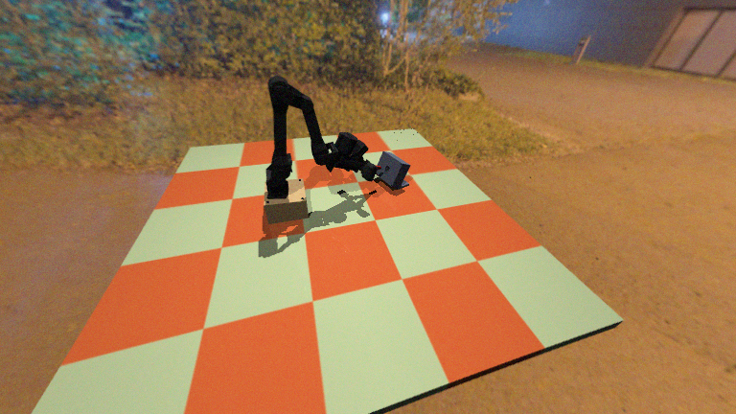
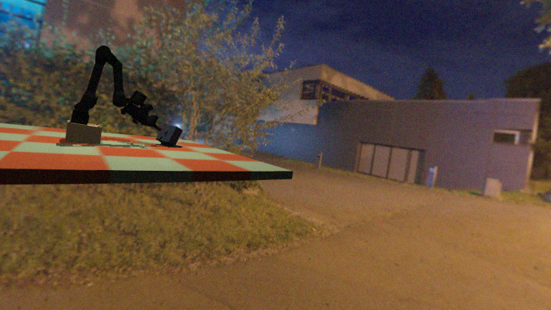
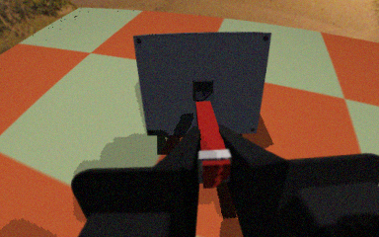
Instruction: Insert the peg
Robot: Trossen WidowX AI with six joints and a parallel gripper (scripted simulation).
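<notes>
Now: the dark sloped panel 90 mm ahead of my gripper tip, 40 mm to the left of it and 40 mm below it. The rest, counted from my gripper tip: peg: 10 mm to the right, 10 mm behind, 10 mm above.
</notes>
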